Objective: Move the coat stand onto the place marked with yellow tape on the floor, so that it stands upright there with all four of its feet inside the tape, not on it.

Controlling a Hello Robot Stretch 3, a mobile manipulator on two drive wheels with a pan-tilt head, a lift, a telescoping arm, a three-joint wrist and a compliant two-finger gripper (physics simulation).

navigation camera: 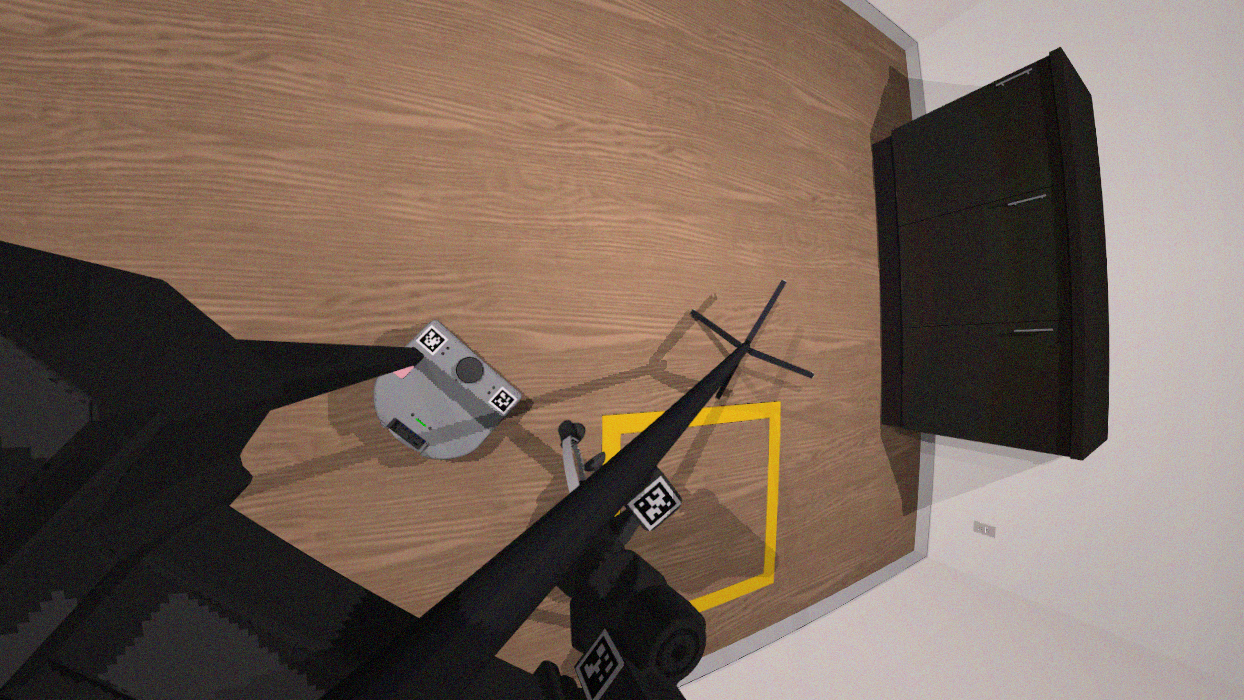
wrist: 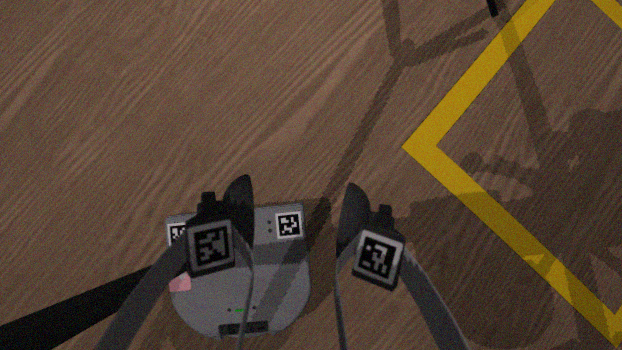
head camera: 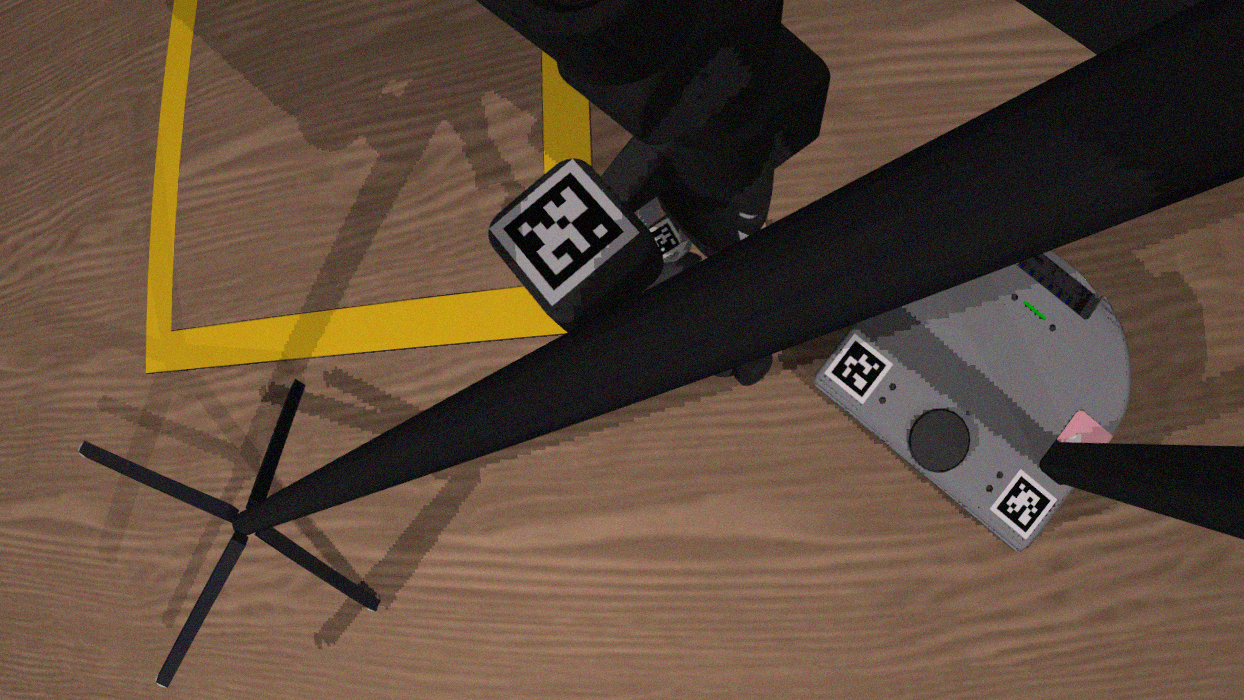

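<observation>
There's a yellow tape square in the pictures, along with a dark cabinet and a coat stand. You'd see my gripper there too, and it also shows in the wrist view and the navigation camera view.
</observation>
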